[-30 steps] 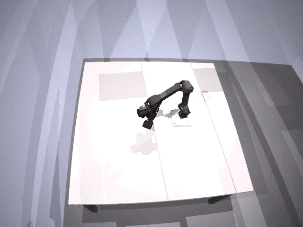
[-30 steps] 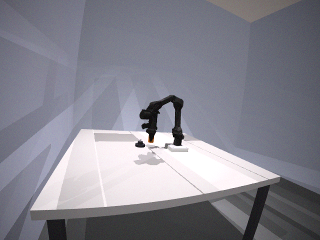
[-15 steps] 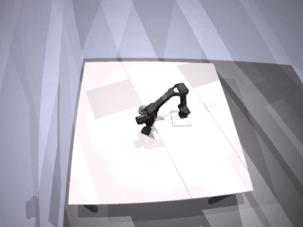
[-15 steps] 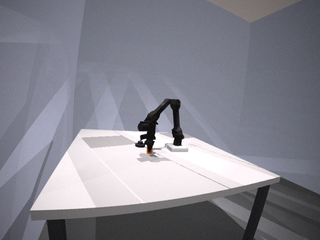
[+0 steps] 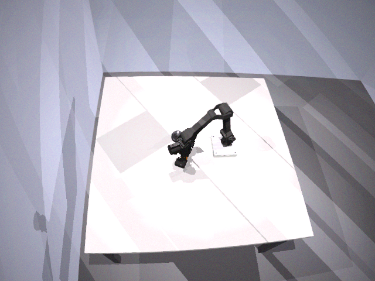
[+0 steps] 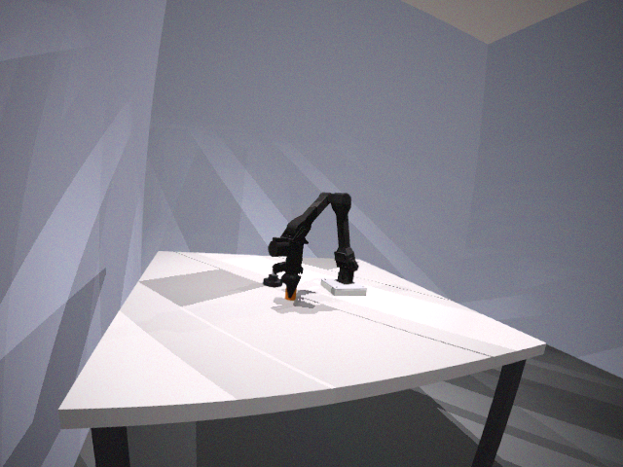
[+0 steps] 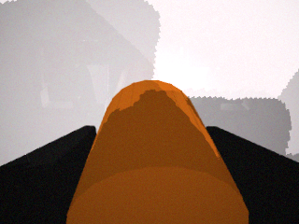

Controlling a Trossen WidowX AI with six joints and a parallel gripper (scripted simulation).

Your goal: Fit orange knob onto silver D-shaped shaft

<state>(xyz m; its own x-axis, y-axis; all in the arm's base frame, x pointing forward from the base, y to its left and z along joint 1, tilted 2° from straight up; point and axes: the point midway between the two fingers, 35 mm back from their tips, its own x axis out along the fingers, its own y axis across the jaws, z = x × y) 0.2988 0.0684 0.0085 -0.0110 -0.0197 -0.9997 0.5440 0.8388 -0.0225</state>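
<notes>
My gripper tip is now 3 cm below the orange knob. Round my gripper tip: pedestal: 18 cm to the right, 2 cm above.
</notes>
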